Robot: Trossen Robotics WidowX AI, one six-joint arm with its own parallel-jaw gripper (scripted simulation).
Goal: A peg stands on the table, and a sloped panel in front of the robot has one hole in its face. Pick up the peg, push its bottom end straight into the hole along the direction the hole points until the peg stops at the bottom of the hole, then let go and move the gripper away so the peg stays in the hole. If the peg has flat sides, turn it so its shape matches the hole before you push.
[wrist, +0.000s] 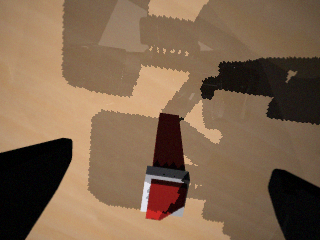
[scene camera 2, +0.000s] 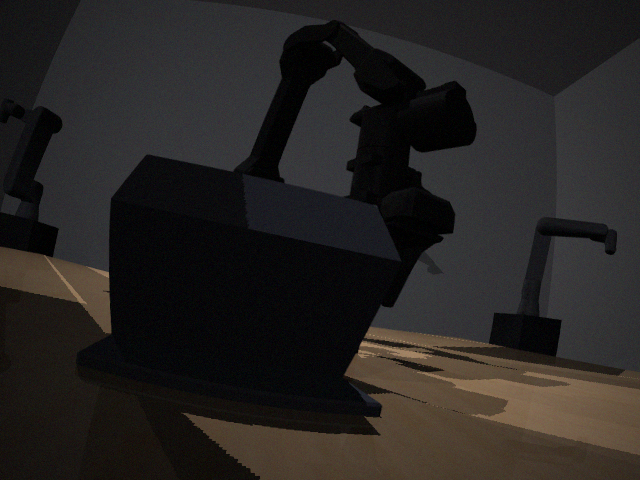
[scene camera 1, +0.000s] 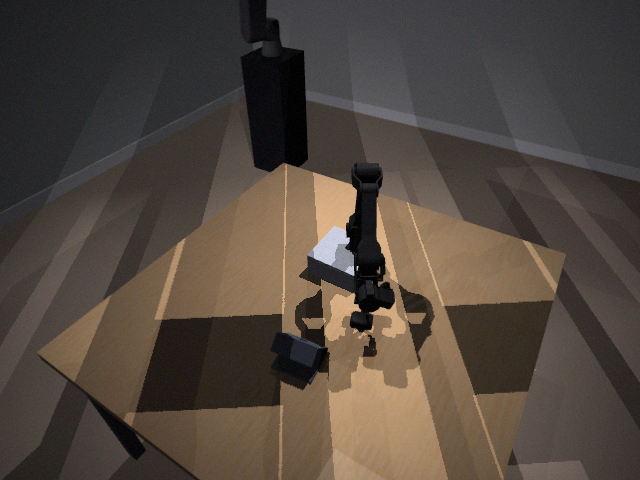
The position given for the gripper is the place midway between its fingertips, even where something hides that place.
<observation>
The gripper (scene camera 2: 359,303) is open and holds nothing. Further things: a peg (wrist: 166,185) and a sloped panel (scene camera 2: 225,264).
The gripper shows as well in the wrist view (wrist: 171,163) and in scene camera 1 (scene camera 1: 362,319). The sloped panel also shows in scene camera 1 (scene camera 1: 290,346).
</observation>
